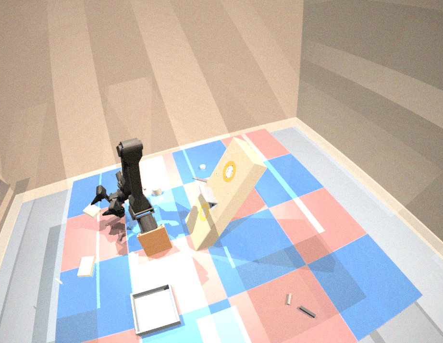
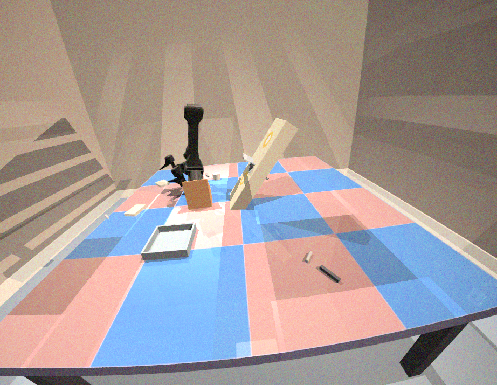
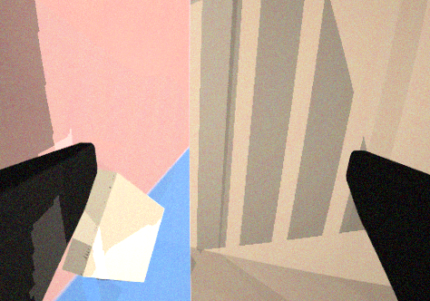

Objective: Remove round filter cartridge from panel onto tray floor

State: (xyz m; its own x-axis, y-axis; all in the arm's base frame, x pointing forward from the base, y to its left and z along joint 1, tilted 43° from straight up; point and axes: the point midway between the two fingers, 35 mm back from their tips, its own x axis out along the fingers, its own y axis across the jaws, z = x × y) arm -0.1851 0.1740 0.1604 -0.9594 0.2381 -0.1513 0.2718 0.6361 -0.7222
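Right now my gripper tip is 58 cm short of the white round filter cartridge, 26 cm to the left of it and 18 cm below it. The rest, counted from my gripper tip: grey tray 52 cm to the right, 14 cm ahead, 8 cm below.
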